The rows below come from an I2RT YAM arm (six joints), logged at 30 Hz.
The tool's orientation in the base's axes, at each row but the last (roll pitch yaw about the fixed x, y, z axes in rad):
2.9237 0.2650 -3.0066
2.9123 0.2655 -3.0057
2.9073 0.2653 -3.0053
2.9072 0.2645 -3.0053
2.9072 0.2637 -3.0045
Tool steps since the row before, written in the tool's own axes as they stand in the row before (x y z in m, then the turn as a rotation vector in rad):
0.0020 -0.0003 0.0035 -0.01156 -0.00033 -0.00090
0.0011 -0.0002 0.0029 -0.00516 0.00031 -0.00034
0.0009 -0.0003 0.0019 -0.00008 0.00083 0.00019
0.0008 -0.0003 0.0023 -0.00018 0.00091 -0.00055
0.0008 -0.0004 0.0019 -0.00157 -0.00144 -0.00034
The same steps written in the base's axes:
-0.0011 0.0003 -0.0039 0.01091 0.00096 0.00381
-0.0004 0.0004 -0.0031 0.00480 0.00088 0.00174
-0.0004 0.0001 -0.0021 -0.00004 0.00085 0.00003
-0.0002 0.0002 -0.0024 -0.00012 0.00075 0.00077
-0.0003 0.0000 -0.0021 0.00170 -0.00126 0.00041

